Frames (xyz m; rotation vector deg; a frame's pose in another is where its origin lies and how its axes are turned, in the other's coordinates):
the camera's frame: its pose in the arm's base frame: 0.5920 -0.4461 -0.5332 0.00 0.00 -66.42
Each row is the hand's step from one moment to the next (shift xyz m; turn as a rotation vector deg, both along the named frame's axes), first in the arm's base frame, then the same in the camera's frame.
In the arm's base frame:
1: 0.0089 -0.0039 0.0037 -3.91 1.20 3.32
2: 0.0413 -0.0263 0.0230 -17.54 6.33 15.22
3: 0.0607 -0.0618 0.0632 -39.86 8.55 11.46
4: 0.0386 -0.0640 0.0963 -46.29 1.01 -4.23
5: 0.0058 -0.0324 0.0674 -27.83 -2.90 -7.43
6: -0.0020 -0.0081 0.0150 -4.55 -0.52 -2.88
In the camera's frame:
1: 0.0071 0.0066 0.0037 -2.66 -3.10 3.32
2: 0.0406 0.0273 0.0230 -12.82 -13.54 15.22
3: 0.0809 0.0309 0.0632 -23.78 -33.11 11.46
4: 0.0741 0.0098 0.0963 -19.44 -42.02 -4.23
5: 0.0320 -0.0076 0.0674 -8.47 -26.67 -7.43
6: 0.0066 -0.0051 0.0150 -1.34 -4.38 -2.88

